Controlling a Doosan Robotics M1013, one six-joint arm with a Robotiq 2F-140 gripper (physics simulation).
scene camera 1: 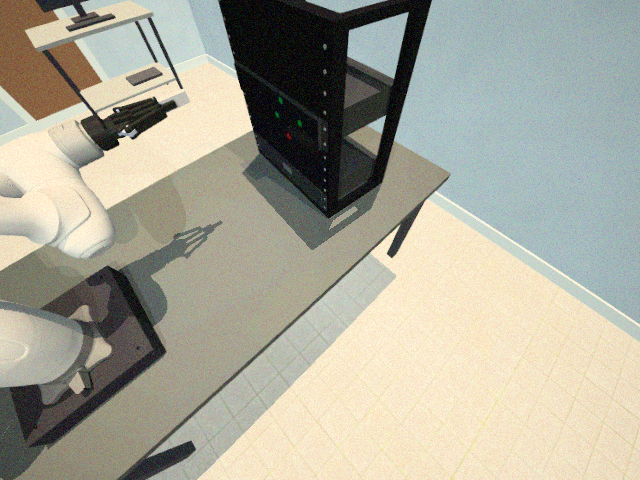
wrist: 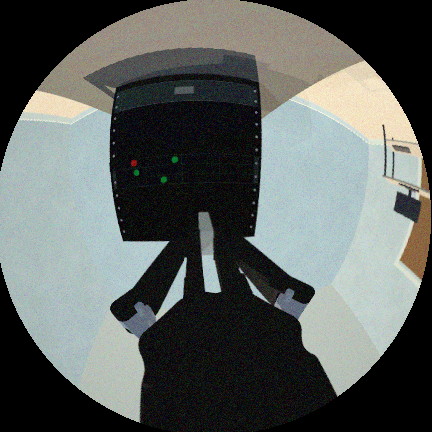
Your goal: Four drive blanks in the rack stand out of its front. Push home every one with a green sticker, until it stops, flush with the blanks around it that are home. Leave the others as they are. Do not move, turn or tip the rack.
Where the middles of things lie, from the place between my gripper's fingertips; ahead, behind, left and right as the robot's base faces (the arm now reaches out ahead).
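Scene:
Black rack (scene camera 1: 304, 95): from my hand, 10 cm to the right, 34 cm ahead, 13 cm below.

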